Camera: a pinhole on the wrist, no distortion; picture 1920 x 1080 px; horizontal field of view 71.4 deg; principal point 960.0 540.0 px. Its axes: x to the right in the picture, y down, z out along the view. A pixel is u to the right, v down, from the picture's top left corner.
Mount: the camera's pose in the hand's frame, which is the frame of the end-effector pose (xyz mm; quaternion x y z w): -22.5 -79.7 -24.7 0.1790 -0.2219 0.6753 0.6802
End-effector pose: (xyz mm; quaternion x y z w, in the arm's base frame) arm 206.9 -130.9 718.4 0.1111 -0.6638 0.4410 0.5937
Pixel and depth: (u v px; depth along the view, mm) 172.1 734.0 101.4
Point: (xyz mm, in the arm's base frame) 323.8 -274.5 766.9
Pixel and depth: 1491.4 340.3 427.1
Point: 21.7 -533.5 848.3
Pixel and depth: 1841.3 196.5 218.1
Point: 89.5 -341.7 793.3
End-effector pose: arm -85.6 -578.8 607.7 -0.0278 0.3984 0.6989 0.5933
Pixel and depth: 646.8 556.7 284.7
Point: 251.0 -514.8 598.0
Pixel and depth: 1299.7 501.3 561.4
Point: 379.8 -308.9 846.8
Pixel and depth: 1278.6 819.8 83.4
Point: 43.4 -585.1 611.7
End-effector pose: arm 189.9 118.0 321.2 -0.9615 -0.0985 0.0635 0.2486
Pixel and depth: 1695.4 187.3 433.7
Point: 151.6 453.8 -37.9
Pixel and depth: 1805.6 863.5 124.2
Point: 97.5 229.6 260.6
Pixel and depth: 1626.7 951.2 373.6
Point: -52.4 366.4 61.0
